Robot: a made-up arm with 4 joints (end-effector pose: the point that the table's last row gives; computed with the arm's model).
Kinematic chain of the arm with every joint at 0, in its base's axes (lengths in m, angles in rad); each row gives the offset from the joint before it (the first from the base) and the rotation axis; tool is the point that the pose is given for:
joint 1: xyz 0 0 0.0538 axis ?
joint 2: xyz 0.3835 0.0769 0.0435 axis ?
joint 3: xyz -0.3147 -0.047 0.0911 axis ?
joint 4: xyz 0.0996 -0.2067 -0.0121 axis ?
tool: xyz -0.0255 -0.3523 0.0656
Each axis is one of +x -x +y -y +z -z.
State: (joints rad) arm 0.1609 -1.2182 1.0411 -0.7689
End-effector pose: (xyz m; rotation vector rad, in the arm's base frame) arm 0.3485 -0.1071 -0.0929 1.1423 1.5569 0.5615
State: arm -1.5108 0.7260 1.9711 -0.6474
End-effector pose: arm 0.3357 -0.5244 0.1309 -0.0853 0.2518 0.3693
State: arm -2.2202 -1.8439 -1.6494 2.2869
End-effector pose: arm -0.4875 -0.5597 0.2535 0.8462 2.4346 1.3532
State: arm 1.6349 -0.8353 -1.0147 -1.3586
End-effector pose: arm 0.2265 -0.1704 0.3501 0.4941 0.5173 0.3180
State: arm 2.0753 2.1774 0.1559 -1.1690
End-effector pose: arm -0.0079 0.7561 0.0757 -1.9740 0.5342 -1.7268
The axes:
joint 1: +z
joint 2: -y
joint 3: +z
joint 4: -x

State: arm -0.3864 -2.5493 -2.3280 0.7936
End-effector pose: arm 1.1543 -0.1937 0.1544 2.0495 -1.6580 0.1481
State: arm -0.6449 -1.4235 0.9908 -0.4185
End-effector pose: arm 0.1978 -0.4146 -0.0916 1.4221 1.0622 0.0794
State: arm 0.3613 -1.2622 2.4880 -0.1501
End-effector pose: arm 0.2464 0.6526 0.1536 1.5658 1.0352 2.3201
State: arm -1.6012 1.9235 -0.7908 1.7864
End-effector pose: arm -0.0733 -0.1046 -0.3353 1.0687 0.1688 2.6904
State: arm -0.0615 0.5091 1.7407 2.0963
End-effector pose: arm -0.0901 0.1041 0.2313 -1.8903 -2.0158 0.6434
